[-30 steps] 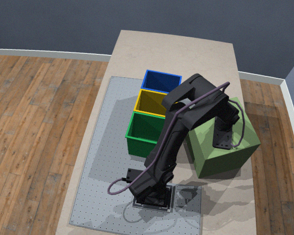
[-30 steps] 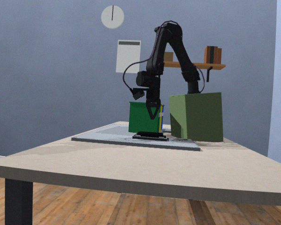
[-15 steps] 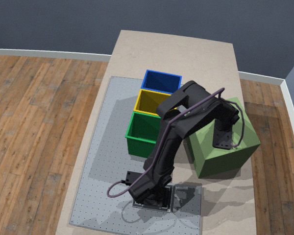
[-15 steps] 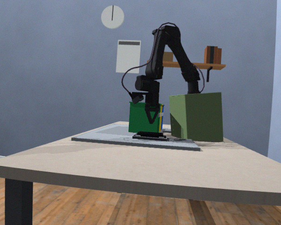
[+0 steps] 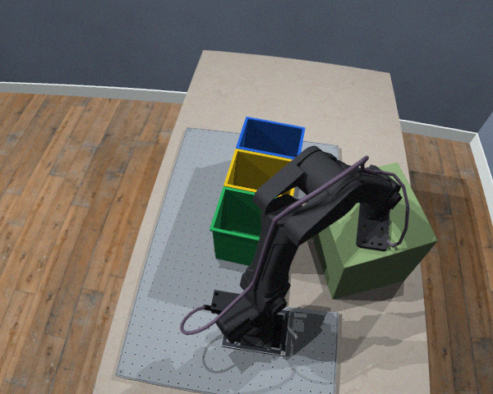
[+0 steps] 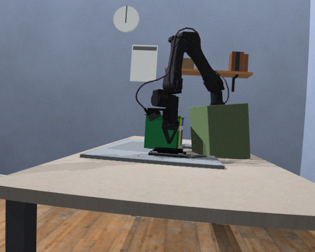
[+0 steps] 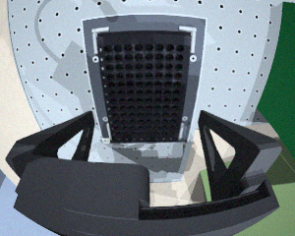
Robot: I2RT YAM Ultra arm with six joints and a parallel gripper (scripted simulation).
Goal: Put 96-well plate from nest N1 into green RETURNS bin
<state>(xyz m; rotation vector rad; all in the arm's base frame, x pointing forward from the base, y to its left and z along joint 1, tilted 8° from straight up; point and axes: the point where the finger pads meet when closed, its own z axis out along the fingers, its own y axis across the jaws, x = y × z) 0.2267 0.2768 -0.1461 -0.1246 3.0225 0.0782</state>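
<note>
Right now my hand is 4 cm above the black 96-well plate. The rest, counted from my hand: yellow bin 8 cm ahead, 36 cm to the right, 3 cm above; grey plate nest 6 cm below; green bin 8 cm ahead, 23 cm to the right, 3 cm above.
</note>
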